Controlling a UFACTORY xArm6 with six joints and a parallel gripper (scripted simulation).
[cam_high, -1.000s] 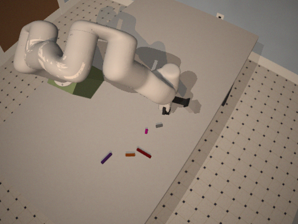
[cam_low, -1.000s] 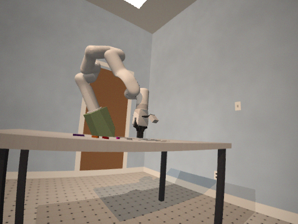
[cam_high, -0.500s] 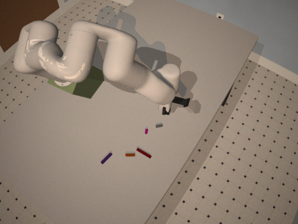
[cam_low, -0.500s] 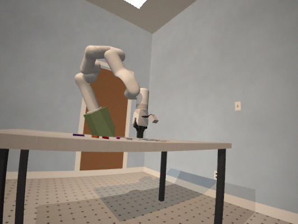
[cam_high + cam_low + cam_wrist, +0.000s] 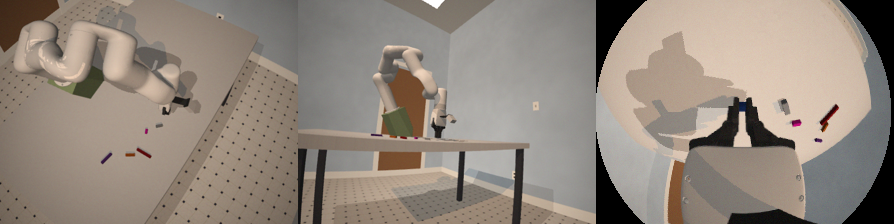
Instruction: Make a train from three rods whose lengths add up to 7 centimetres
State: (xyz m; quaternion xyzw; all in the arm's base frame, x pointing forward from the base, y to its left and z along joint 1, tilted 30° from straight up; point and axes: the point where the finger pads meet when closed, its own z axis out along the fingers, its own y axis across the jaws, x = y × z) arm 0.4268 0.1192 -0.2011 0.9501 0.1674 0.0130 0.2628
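My gripper is now 20 mm above the blue rod. Round my hand: red rod 220 mm to the right, 40 mm ahead, 30 mm below; magenta rod 130 mm to the right, 30 mm below, 10 mm behind; grey rod 70 mm to the right, 30 mm below, 10 mm ahead.
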